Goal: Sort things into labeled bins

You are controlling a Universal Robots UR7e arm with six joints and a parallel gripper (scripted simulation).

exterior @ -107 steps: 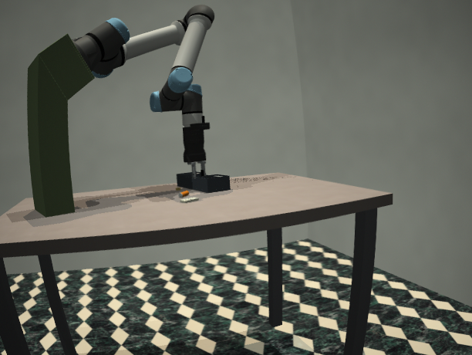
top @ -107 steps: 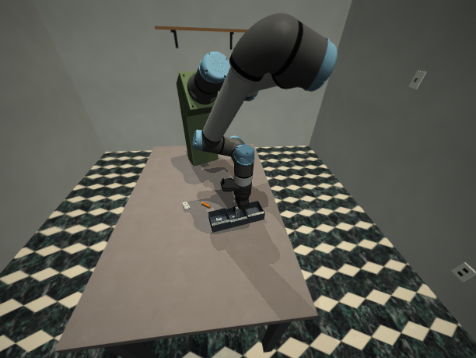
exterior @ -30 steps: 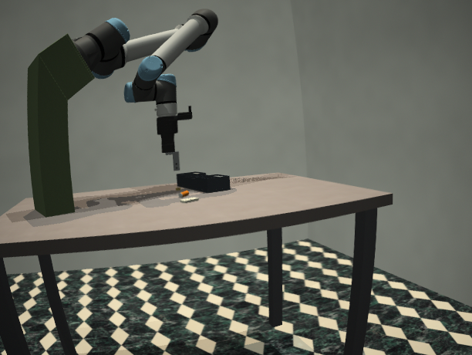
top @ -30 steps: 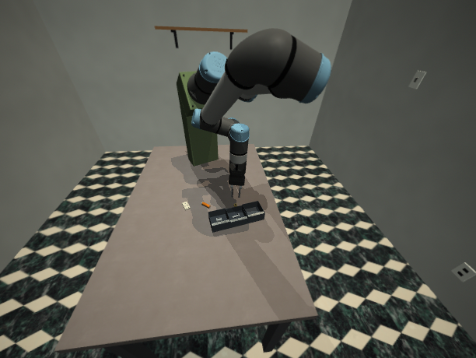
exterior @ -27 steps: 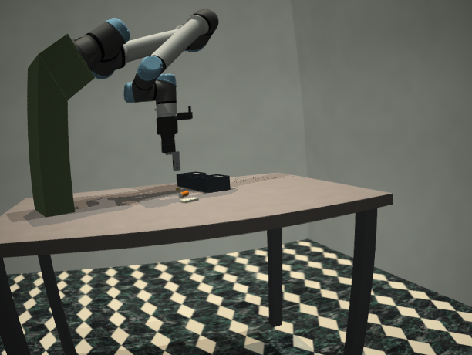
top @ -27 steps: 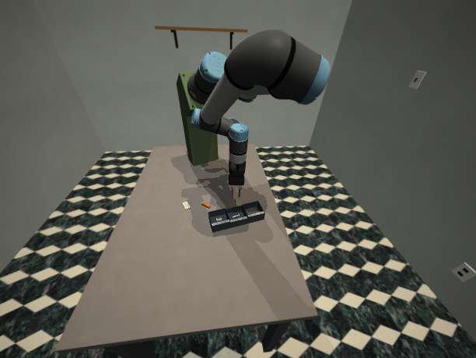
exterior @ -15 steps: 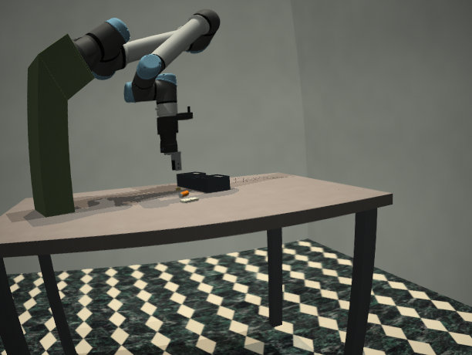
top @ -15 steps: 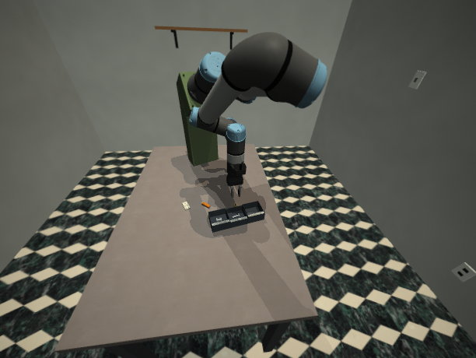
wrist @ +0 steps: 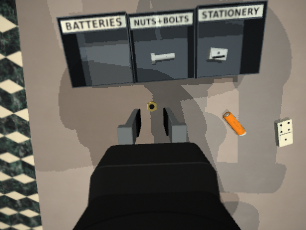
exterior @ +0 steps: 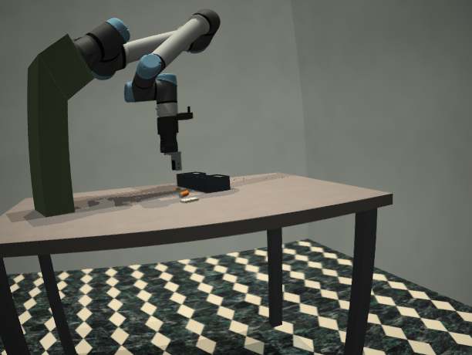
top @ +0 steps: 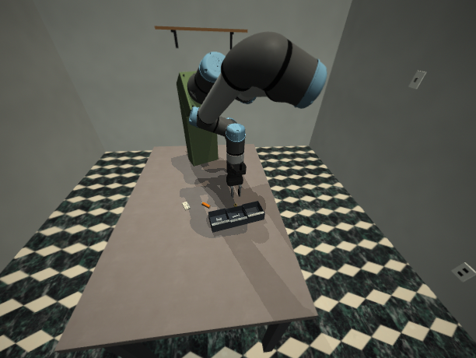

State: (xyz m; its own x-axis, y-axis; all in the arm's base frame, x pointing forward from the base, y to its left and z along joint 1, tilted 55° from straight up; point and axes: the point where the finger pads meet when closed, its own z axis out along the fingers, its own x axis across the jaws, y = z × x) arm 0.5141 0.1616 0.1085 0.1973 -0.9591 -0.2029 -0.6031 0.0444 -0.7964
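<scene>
My gripper is now 8 cm above the brass nut. Also, from my hand: orange battery (15 cm to the right, 8 cm below, 1 cm ahead); then grey bolt (8 cm below, 8 cm ahead, 1 cm to the left); then dark three-compartment bin row (9 cm ahead, 7 cm below, 1 cm to the left).
</scene>
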